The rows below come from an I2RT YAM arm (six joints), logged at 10 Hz.
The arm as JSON. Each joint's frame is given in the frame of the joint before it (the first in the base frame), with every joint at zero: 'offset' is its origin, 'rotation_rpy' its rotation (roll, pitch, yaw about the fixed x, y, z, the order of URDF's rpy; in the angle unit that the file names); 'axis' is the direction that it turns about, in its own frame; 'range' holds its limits. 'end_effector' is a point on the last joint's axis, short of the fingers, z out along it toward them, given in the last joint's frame.
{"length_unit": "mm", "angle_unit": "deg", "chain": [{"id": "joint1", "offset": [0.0, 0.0, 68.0], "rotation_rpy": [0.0, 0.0, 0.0], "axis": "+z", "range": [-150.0, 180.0]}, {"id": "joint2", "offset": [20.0, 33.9, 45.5], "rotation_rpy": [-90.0, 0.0, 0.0], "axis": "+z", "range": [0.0, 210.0]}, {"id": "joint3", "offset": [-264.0, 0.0, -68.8], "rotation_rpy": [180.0, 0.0, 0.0], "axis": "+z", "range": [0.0, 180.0]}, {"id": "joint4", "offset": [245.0, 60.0, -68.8], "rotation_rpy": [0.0, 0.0, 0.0], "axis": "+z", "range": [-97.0, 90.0]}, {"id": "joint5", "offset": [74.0, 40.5, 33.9], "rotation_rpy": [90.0, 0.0, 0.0], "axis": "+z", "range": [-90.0, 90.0]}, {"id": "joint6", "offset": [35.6, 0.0, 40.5], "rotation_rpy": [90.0, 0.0, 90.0], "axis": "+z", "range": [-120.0, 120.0]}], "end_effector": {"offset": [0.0, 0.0, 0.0], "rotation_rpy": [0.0, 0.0, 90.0]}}
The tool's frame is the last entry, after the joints.
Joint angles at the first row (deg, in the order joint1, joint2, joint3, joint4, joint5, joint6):
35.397, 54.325, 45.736, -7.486, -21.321, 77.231
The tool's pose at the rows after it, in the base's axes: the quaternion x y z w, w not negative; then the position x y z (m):
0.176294, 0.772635, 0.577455, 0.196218, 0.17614, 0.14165, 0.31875
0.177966, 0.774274, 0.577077, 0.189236, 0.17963, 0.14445, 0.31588
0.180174, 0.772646, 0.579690, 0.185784, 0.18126, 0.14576, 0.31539
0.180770, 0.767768, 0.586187, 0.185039, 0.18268, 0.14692, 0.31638
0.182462, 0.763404, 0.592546, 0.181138, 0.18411, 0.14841, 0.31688
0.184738, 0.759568, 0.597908, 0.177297, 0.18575, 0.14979, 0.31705
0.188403, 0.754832, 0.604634, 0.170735, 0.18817, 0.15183, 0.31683
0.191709, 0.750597, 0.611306, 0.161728, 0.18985, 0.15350, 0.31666
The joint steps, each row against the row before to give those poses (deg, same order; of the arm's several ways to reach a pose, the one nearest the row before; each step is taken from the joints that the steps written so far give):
0.001, 1.356, 0.001, 1.376, -0.852, 0.656
-0.001, 1.180, 0.020, 0.701, -0.460, 0.394
0.000, 0.503, 0.022, 0.677, -0.219, 0.590
-0.001, 0.349, 0.001, 1.267, -0.219, 0.699
0.046, 0.438, -0.001, 1.182, -0.348, 0.940
0.000, 0.480, 0.001, 1.092, -0.306, 0.896
-0.001, 0.742, -0.002, 1.442, -0.460, 1.290
0.001, 0.570, -0.021, 1.182, -0.676, 1.377

